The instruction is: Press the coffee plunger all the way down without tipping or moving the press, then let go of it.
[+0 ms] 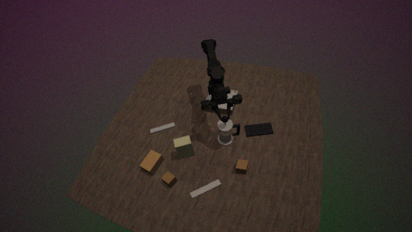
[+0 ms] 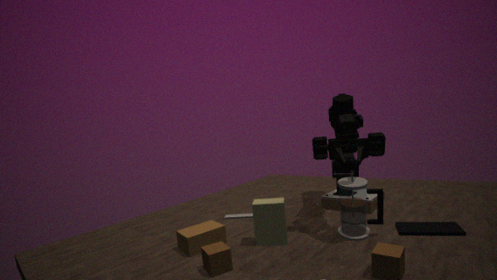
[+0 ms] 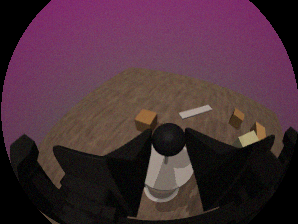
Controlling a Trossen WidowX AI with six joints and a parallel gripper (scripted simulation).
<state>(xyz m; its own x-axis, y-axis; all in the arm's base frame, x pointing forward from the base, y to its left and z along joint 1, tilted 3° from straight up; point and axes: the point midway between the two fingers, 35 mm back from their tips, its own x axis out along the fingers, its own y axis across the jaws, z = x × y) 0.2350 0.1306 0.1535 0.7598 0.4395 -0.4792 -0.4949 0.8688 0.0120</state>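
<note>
Now: gripper tip 10 cm above the glass coffee press and 2 cm past it. Also, from my gripper tip: black flat plate: 19 cm below, 14 cm to the left, 13 cm behind; then pale green block: 18 cm to the right, 14 cm below, 12 cm ahead.
</note>
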